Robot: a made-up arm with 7 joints. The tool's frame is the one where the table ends. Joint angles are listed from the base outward.
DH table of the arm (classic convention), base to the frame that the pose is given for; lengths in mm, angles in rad. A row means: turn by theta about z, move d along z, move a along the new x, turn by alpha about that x. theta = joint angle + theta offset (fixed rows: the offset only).
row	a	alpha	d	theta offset
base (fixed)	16.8	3.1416	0	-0.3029
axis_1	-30	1.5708	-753	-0.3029
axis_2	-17	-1.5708	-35	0
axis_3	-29	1.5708	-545	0
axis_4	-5	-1.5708	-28	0
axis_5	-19	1.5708	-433	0
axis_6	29	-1.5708	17	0
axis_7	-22	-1.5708	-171	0
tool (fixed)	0	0	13	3.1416
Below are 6 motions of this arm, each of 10 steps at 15 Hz.
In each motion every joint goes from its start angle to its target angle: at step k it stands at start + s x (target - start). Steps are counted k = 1, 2, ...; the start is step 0. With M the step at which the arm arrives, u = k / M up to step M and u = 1 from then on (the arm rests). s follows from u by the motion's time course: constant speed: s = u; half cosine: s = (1 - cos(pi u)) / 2; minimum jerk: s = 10 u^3 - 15 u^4 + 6 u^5.
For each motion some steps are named. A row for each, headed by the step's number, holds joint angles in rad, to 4 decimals.
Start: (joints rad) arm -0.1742 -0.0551 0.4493 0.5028 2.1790 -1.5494 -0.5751
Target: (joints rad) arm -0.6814 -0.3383 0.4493 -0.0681 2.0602 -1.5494 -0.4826
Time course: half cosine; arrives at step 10
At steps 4, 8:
4: -0.3494 -0.1529 0.4493 0.3056 2.1380 -1.5494 -0.5431
8: -0.6330 -0.3113 0.4493 -0.0136 2.0715 -1.5494 -0.4914

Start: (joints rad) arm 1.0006 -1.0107 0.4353 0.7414 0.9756 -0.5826 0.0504
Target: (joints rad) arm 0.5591 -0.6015 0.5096 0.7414 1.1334 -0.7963 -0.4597
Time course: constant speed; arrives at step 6
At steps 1, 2, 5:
1: 0.9270 -0.9425 0.4477 0.7414 1.0019 -0.6182 -0.0346
2: 0.8534 -0.8743 0.4601 0.7414 1.0282 -0.6538 -0.1196
5: 0.6327 -0.6697 0.4972 0.7414 1.1071 -0.7607 -0.3747

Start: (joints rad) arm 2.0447 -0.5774 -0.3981 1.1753 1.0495 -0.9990 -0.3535
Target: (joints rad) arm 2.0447 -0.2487 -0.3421 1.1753 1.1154 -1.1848 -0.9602
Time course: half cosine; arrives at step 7
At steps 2, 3, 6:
2: 2.0447 -0.5155 -0.3876 1.1753 1.0619 -1.0340 -0.4677
3: 2.0447 -0.4496 -0.3763 1.1753 1.0751 -1.0712 -0.5893
6: 2.0447 -0.2650 -0.3449 1.1753 1.1121 -1.1756 -0.9302

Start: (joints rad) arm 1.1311 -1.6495 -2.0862 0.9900 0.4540 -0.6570 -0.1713
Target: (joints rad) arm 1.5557 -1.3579 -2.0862 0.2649 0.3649 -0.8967 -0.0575
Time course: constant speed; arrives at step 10
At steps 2, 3, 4, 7, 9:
2: 1.2160 -1.5912 -2.0862 0.8450 0.4362 -0.7049 -0.1485
3: 1.2585 -1.5620 -2.0862 0.7725 0.4273 -0.7289 -0.1372
4: 1.3009 -1.5329 -2.0862 0.7000 0.4184 -0.7529 -0.1258
7: 1.4283 -1.4454 -2.0862 0.4824 0.3916 -0.8248 -0.0916
9: 1.5132 -1.3871 -2.0862 0.3374 0.3738 -0.8727 -0.0689

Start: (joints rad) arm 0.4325 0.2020 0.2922 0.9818 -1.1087 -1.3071 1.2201
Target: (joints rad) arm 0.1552 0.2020 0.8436 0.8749 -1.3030 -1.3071 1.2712
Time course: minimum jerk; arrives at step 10
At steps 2, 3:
2: 0.4164 0.2020 0.3241 0.9756 -1.1200 -1.3071 1.2231
3: 0.3873 0.2020 0.3821 0.9644 -1.1404 -1.3071 1.2284

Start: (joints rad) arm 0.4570 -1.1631 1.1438 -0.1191 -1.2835 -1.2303 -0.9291
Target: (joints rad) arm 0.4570 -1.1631 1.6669 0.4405 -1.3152 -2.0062 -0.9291
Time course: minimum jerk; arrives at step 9
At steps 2, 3, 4, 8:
2: 0.4570 -1.1631 1.1838 -0.0763 -1.2859 -1.2896 -0.9291
3: 0.4570 -1.1631 1.2536 -0.0017 -1.2902 -1.3931 -0.9291
4: 0.4570 -1.1631 1.3513 0.1029 -1.2961 -1.5381 -0.9291
8: 0.4570 -1.1631 1.6609 0.4340 -1.3148 -1.9973 -0.9291

